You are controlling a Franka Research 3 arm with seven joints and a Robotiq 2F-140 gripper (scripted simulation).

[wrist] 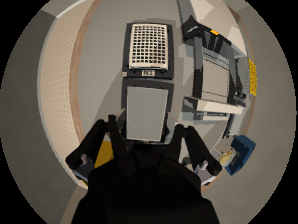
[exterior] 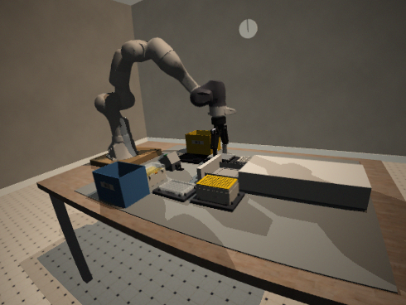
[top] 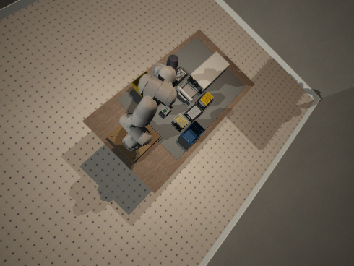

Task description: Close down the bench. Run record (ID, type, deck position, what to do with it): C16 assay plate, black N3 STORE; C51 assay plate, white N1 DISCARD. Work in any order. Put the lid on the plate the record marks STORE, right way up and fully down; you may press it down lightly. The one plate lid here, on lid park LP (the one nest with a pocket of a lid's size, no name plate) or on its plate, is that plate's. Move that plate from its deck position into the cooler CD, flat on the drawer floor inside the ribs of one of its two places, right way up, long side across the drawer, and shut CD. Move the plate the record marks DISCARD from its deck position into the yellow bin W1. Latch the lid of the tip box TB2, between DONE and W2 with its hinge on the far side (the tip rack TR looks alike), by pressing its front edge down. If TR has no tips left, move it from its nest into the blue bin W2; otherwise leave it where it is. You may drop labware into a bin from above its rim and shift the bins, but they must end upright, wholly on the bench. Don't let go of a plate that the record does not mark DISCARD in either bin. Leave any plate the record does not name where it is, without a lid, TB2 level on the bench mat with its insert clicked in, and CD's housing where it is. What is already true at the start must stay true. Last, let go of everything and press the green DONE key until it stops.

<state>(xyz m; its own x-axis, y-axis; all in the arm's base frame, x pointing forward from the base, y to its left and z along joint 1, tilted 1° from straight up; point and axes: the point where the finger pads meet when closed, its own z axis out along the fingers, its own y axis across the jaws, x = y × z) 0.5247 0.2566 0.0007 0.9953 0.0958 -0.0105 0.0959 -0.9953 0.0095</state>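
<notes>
My gripper is now 10 mm above the grey plate lid. Also, from my hand: white assay plate: 170 mm ahead, 20 mm to the left, 20 mm below; yellow bin W1: 200 mm behind, 110 mm to the left; cooler drawer: 180 mm ahead, 170 mm to the right, 10 mm below.
</notes>
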